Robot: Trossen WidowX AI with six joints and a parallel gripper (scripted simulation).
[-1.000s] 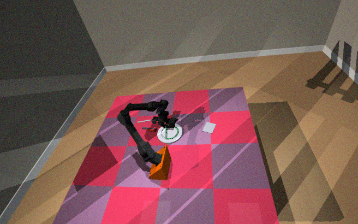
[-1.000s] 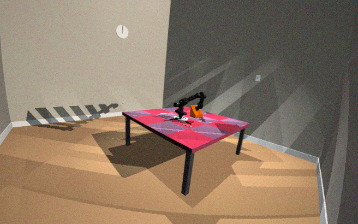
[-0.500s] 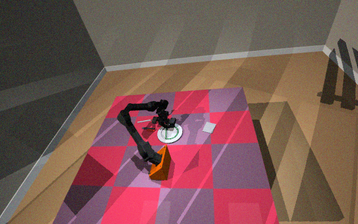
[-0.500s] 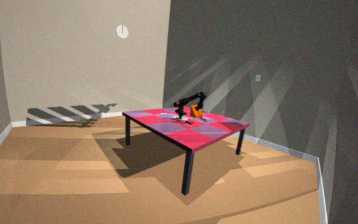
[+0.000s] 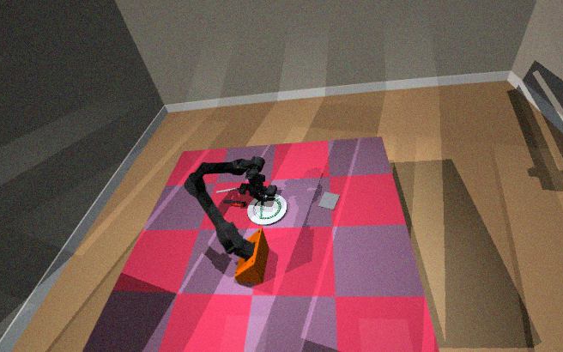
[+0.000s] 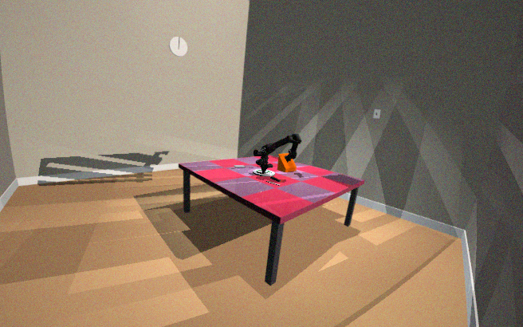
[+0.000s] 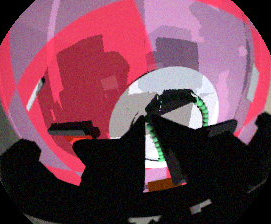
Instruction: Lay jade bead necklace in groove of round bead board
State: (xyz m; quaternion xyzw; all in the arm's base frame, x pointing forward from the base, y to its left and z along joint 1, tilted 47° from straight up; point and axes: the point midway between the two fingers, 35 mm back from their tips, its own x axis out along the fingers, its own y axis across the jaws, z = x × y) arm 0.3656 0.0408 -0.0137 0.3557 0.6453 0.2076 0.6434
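Right now the round white bead board is 50 mm behind my gripper tip, 30 mm to the right of it and 10 mm below it. Also, from my gripper tip: red-handled tool 140 mm to the left, 10 mm below; flat grey pad 340 mm to the right, 10 mm below, 10 mm behind; thin white rod 210 mm to the left, 100 mm ahead, 10 mm below.
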